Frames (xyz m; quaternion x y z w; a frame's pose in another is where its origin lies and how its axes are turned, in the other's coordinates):
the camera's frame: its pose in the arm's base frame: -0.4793 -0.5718 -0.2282 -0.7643 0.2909 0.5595 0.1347
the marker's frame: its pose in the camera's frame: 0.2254 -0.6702 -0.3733 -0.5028 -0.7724 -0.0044 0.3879
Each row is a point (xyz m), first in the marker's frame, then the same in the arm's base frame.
Working: the marker's frame: its pose in the arm's base frame: 0.2559 -0.3040 -0.3928 -0.0667 0.2759 -0.9531 0.1049

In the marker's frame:
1: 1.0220 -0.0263 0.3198
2: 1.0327 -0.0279 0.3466
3: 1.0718 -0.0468 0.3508
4: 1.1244 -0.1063 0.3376
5: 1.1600 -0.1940 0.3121
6: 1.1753 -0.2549 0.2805
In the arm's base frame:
1: -0.6797 -0.6880 -0.0396
2: -0.6853 -0.7029 -0.0155
3: -0.7255 -0.6987 0.0010
4: -0.7886 -0.6553 0.0257
5: -0.8422 -0.5782 0.0541
6: -0.8728 -0.5154 0.0615

